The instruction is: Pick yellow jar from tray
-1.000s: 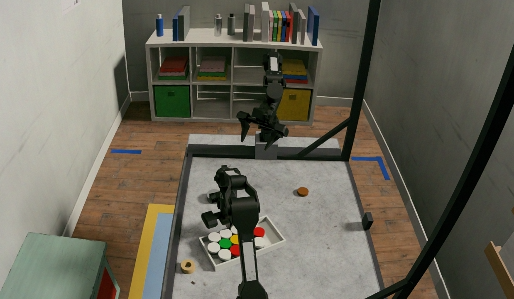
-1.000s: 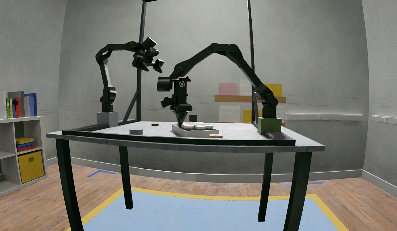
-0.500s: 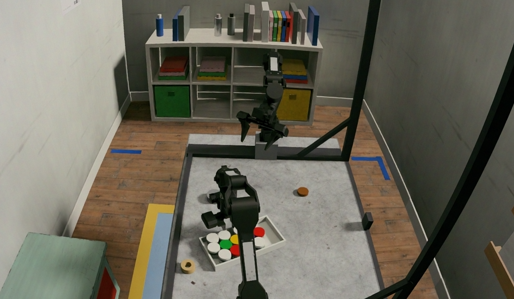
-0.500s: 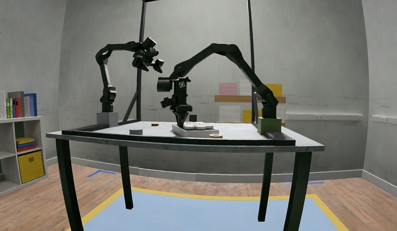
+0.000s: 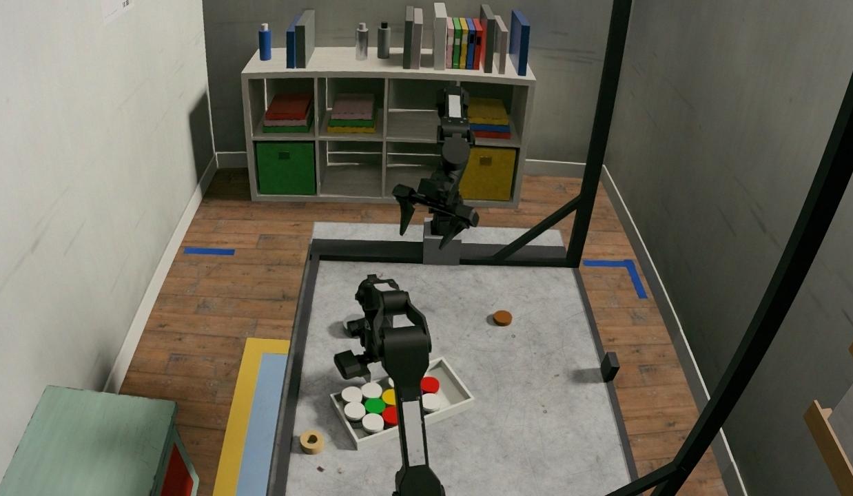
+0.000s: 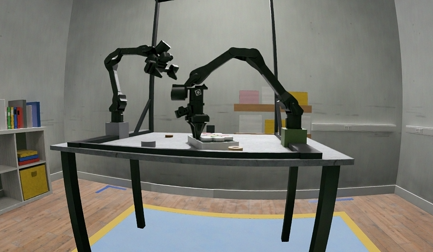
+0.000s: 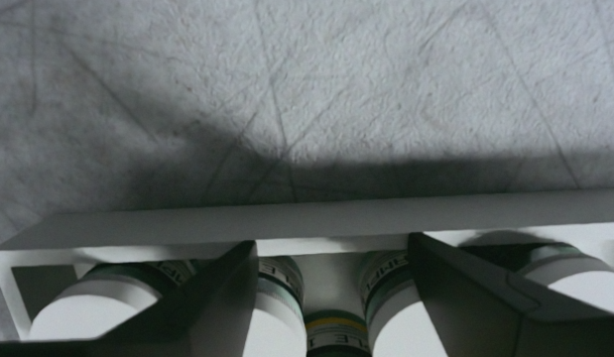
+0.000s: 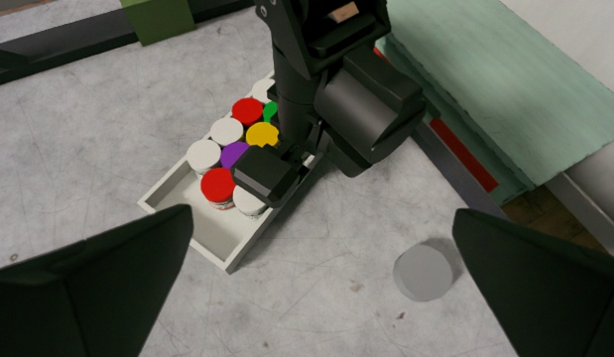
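Now: left hand 40 mm past the red jar, 110 mm to the right of it and 40 mm above it. Round my left hand: yellow jar 40 mm behind, 60 mm to the left, 40 mm below; tray 60 mm behind, 50 mm to the left, 60 mm below; purple jar 80 mm behind, 40 mm to the left, 40 mm below.
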